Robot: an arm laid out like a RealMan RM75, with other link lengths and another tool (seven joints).
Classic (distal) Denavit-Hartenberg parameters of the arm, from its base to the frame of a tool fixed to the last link. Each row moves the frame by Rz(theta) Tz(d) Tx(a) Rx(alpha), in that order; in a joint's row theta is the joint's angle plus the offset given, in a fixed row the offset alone. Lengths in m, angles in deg.
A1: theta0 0  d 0.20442  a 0  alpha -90
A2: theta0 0  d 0  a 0  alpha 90
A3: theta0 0  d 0.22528  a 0  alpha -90
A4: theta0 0  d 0  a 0  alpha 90
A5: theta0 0  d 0.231  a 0  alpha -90
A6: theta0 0  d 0  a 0  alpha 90
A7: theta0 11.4  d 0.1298  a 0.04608  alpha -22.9
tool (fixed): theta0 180  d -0.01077  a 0  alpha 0
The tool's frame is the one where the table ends.
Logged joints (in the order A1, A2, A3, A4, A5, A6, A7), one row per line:
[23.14, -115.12, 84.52, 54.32, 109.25, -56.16, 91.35]
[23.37, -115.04, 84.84, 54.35, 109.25, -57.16, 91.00]
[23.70, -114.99, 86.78, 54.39, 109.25, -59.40, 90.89]
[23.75, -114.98, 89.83, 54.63, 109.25, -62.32, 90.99]
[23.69, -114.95, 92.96, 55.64, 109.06, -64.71, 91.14]
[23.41, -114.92, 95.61, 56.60, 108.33, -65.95, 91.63]
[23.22, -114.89, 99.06, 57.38, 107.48, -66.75, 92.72]
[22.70, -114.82, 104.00, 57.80, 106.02, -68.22, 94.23]
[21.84, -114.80, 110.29, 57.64, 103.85, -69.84, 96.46]
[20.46, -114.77, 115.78, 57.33, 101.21, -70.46, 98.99]
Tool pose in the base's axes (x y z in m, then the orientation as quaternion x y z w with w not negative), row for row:
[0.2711, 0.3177, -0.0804, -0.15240, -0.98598, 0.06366, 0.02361]
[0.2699, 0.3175, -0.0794, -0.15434, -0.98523, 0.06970, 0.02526]
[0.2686, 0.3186, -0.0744, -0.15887, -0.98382, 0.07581, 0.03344]
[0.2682, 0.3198, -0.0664, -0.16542, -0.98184, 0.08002, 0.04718]
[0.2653, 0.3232, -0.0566, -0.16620, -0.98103, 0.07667, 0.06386]
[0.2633, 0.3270, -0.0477, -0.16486, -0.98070, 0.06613, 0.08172]
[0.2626, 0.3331, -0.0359, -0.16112, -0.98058, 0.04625, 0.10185]
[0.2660, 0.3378, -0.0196, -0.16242, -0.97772, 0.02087, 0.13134]
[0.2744, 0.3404, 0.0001, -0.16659, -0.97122, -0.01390, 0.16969]
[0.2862, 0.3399, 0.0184, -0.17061, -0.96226, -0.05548, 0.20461]
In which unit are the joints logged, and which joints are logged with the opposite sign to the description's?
The joints are logged in degrees. Opposite sign: A2, A5, A6, A7.
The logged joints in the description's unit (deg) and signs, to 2 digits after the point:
[23.14, 115.12, 84.52, 54.32, -109.25, 56.16, -91.35]
[23.37, 115.04, 84.84, 54.35, -109.25, 57.16, -91.00]
[23.70, 114.99, 86.78, 54.39, -109.25, 59.40, -90.89]
[23.75, 114.98, 89.83, 54.63, -109.25, 62.32, -90.99]
[23.69, 114.95, 92.96, 55.64, -109.06, 64.71, -91.14]
[23.41, 114.92, 95.61, 56.60, -108.33, 65.95, -91.63]
[23.22, 114.89, 99.06, 57.38, -107.48, 66.75, -92.72]
[22.70, 114.82, 104.00, 57.80, -106.02, 68.22, -94.23]
[21.84, 114.80, 110.29, 57.64, -103.85, 69.84, -96.46]
[20.46, 114.77, 115.78, 57.33, -101.21, 70.46, -98.99]

